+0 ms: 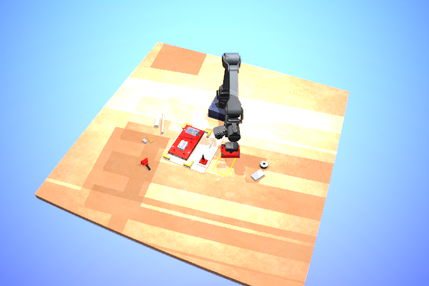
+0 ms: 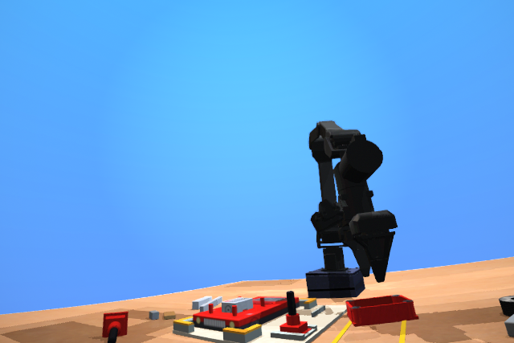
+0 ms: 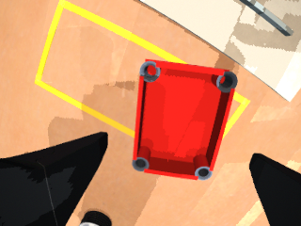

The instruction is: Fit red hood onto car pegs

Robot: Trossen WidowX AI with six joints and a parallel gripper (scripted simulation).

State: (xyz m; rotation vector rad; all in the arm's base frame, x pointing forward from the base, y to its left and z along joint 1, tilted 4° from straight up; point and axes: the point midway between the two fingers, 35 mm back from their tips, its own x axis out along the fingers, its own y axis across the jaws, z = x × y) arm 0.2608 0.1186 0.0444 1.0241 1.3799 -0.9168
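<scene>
My gripper tip is 50 mm above the red hood. From my gripper tip the other things lie so: grey engine block (60 mm ahead, 230 mm to the right, 40 mm below); then jig (40 mm ahead, 200 mm to the right, 50 mm below); then black wheel (20 mm ahead, 180 mm to the left, 50 mm below).
</scene>
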